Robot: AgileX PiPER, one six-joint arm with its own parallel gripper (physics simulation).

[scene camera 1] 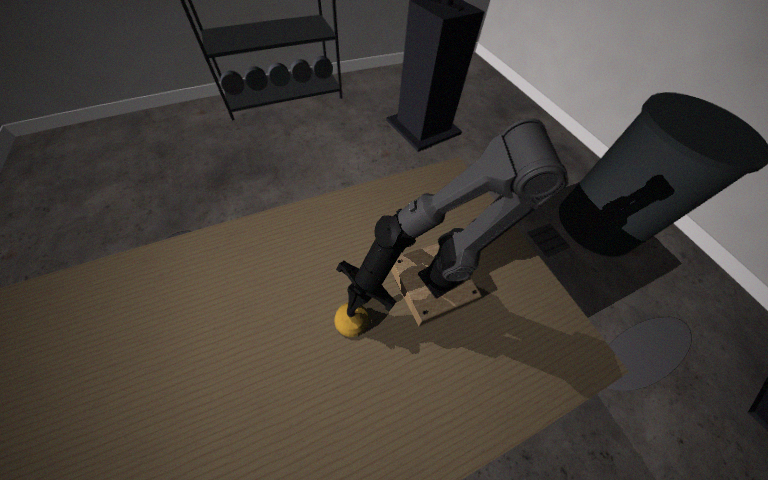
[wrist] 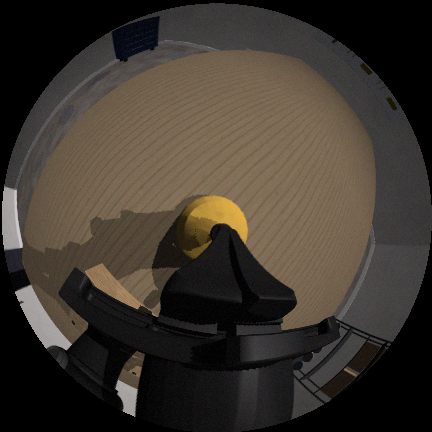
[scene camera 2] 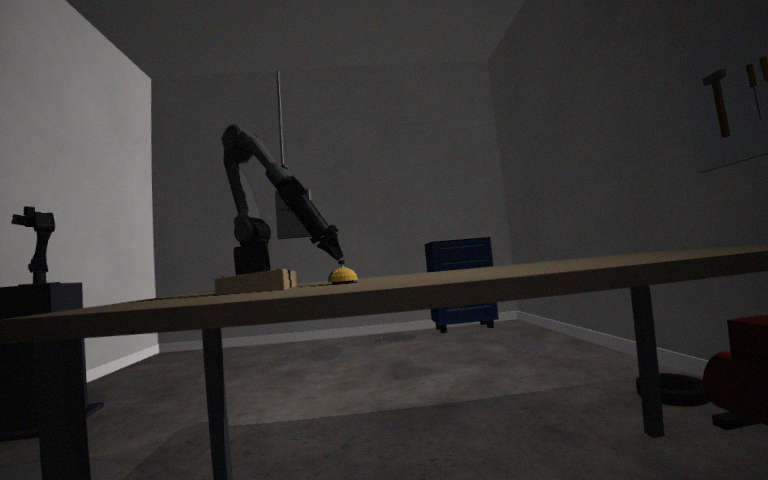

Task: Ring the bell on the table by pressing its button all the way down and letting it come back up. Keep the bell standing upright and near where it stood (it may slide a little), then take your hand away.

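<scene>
A yellow dome bell (scene camera 1: 347, 323) (scene camera 2: 343, 276) (wrist: 212, 210) stands upright on the wooden table (scene camera 1: 198, 362) (scene camera 2: 481, 274) (wrist: 200, 125). Its small dark button (scene camera 2: 341, 262) (wrist: 216, 232) sticks up from the top of the dome, partly hidden by my fingertips in the wrist view. My gripper (scene camera 1: 351, 312) (scene camera 2: 340, 258) (wrist: 223, 237) is shut and empty, its fingers together and pointing down at a slant. The fingertips are right at the top of the button in the second scene view; whether they touch it is too small to tell. A stem still shows between button and dome.
The arm's wooden base block (scene camera 1: 420, 322) (scene camera 2: 252, 283) (wrist: 112, 287) stands beside the bell on the table. A large dark bin (scene camera 1: 634, 181), a dark pedestal (scene camera 1: 421, 73) and a shelf rack (scene camera 1: 269, 46) stand on the floor. A blue cabinet (scene camera 2: 459, 254) (wrist: 136, 39) stands beyond the table.
</scene>
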